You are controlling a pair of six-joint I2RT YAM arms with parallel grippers.
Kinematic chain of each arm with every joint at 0, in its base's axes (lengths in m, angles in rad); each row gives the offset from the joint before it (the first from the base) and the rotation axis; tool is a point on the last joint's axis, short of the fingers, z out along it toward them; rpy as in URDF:
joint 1: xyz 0 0 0.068 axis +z
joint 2: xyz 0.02 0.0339 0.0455 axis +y
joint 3: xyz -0.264 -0.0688 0 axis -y
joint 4: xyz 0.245 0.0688 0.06 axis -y
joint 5: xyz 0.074 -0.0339 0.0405 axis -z
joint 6: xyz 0.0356 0 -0.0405 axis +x
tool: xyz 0 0 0 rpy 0 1.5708 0
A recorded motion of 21 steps. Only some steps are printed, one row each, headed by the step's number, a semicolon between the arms.
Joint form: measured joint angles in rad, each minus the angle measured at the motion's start. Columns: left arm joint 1, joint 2, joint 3, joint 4, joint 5, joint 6; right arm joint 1, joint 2, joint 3, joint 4, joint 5, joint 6.
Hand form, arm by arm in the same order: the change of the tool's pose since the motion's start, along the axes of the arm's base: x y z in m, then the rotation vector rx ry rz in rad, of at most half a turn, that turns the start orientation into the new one. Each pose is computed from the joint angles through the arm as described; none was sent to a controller.
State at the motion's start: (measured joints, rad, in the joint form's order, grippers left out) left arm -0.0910 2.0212 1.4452 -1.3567 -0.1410 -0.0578; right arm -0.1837 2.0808 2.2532 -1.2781 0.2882 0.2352
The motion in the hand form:
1: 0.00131 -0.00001 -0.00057 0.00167 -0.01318 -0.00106; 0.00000 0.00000 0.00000 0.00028 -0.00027 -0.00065
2: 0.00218 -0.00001 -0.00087 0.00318 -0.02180 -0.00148; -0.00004 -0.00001 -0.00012 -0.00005 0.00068 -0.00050
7: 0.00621 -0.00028 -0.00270 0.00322 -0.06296 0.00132; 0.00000 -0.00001 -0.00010 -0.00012 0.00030 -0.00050
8: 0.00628 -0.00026 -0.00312 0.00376 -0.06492 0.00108; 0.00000 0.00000 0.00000 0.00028 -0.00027 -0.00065
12: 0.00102 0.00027 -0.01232 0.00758 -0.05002 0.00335; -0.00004 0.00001 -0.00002 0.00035 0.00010 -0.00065
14: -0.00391 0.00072 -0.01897 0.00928 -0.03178 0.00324; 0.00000 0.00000 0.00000 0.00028 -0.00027 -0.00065
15: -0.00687 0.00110 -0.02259 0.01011 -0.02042 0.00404; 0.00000 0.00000 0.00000 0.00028 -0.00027 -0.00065
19: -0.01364 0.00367 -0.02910 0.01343 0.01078 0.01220; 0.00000 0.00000 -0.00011 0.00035 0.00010 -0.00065
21: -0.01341 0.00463 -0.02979 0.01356 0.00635 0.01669; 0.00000 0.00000 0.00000 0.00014 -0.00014 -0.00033
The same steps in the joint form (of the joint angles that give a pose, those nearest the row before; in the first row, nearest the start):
1: 0.0000 0.0000 -0.0004 0.0134 -0.0031 0.0000; 0.0000 0.0000 0.0000 0.0000 0.0000 0.0008
2: 0.0000 0.0000 -0.0004 0.0217 -0.0053 -0.0004; 0.0000 0.0000 -0.0004 -0.0004 0.0004 0.0004
7: 0.0000 0.0000 -0.0023 0.0641 -0.0080 -0.0042; 0.0000 0.0000 -0.0003 0.0000 0.0004 0.0004
8: 0.0000 0.0000 -0.0038 0.0675 -0.0088 -0.0042; 0.0000 0.0000 0.0000 0.0000 0.0000 0.0008
12: 0.0000 0.0000 -0.0450 0.0931 -0.0103 -0.0072; 0.0000 0.0000 -0.0001 -0.0004 0.0000 0.0008
14: 0.0000 0.0000 -0.0763 0.1061 -0.0103 -0.0073; 0.0000 0.0000 0.0000 0.0000 0.0000 0.0008
15: 0.0004 0.0000 -0.0938 0.1121 -0.0099 -0.0076; 0.0000 0.0000 0.0000 0.0000 0.0000 0.0008
19: 0.0065 0.0000 -0.1278 0.1144 -0.0095 -0.0099; 0.0000 0.0000 -0.0004 0.0000 0.0000 0.0008
21: 0.0095 0.0000 -0.1301 0.1209 -0.0095 -0.0114; 0.0000 0.0000 0.0000 0.0000 0.0000 0.0004

